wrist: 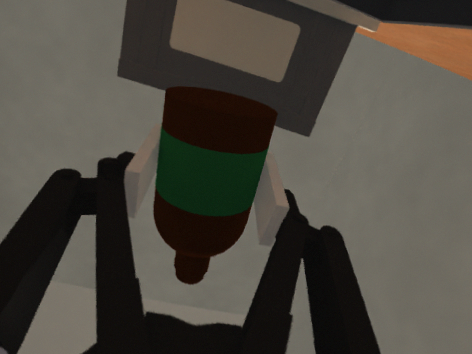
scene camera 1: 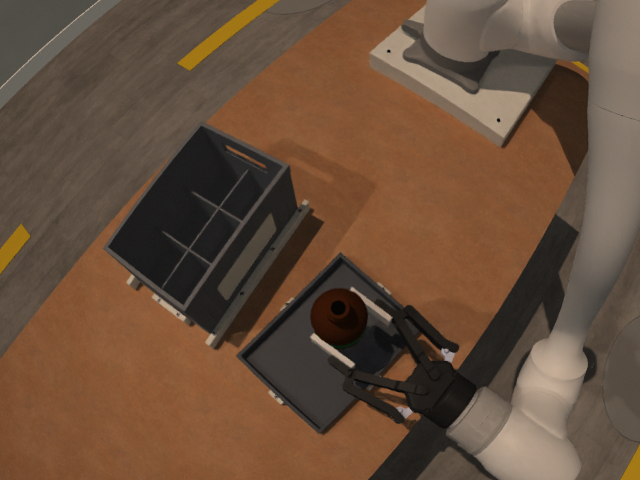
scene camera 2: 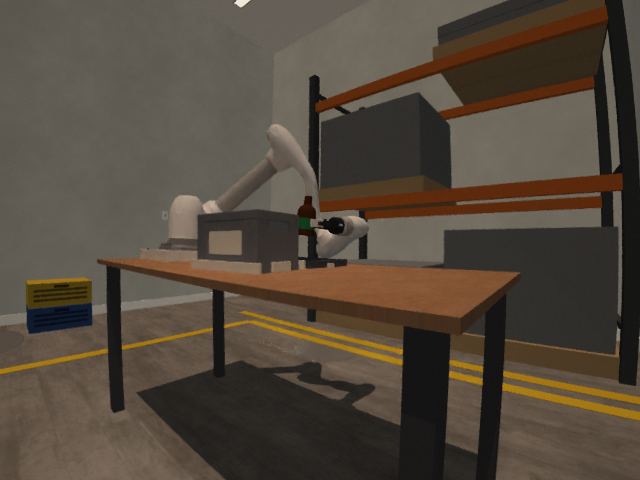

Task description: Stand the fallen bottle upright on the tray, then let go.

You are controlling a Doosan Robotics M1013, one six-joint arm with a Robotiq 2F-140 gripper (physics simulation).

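Frame: origin at the arm's base, x up, y ahead, z left, level; centimetres.
Where they show: gripper, between the fingertips: (wrist: 211, 156) (scene camera 2: 303, 223); arm's base, origin of its link: (scene camera 1: 452, 53) (scene camera 2: 184, 250).
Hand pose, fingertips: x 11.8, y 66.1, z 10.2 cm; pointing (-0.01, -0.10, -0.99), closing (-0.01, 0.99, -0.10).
Things, the pixels of their top centre, and the offset from my fingertips. Level surfaces: height alone.
- brown bottle with a green label, centre of its top: (wrist: 183, 268) (scene camera 1: 338, 301) (scene camera 2: 306, 195) dx +10.9, dy +0.4, dz +1.5 cm
- tray, centre of its top: (scene camera 1: 330, 342) (scene camera 2: 306, 258) dx -13.8, dy +1.4, dz +0.1 cm
- grey divided crate, centre of its top: (scene camera 1: 190, 207) (wrist: 223, 93) (scene camera 2: 247, 214) dx +1.2, dy -2.1, dz -26.9 cm
- same wooden table, height of its surface: dx -16.4 cm
The brown bottle with a green label (scene camera 1: 338, 319) (scene camera 2: 306, 217) (wrist: 210, 175) is upright, its neck up in the scene views. It hangs in the air above the tray (scene camera 1: 294, 366) (scene camera 2: 333, 262), with a gap under its base in scene camera 2. In the wrist view its neck points down the picture. My gripper (scene camera 1: 351, 327) (scene camera 2: 314, 223) (wrist: 211, 156) comes in from the side, roughly level, and is shut on the bottle, with one light pad on each side of the label. The tray's floor under the bottle is partly hidden in scene camera 1.
A grey divided crate (scene camera 1: 285, 193) (scene camera 2: 276, 240) (wrist: 145, 50) stands on light rails beside the tray. The arm's base plate (scene camera 1: 439, 93) is on the same wooden table (scene camera 1: 439, 206) (scene camera 2: 413, 284). A shelf rack (scene camera 2: 313, 144) with large grey boxes stands behind the table.
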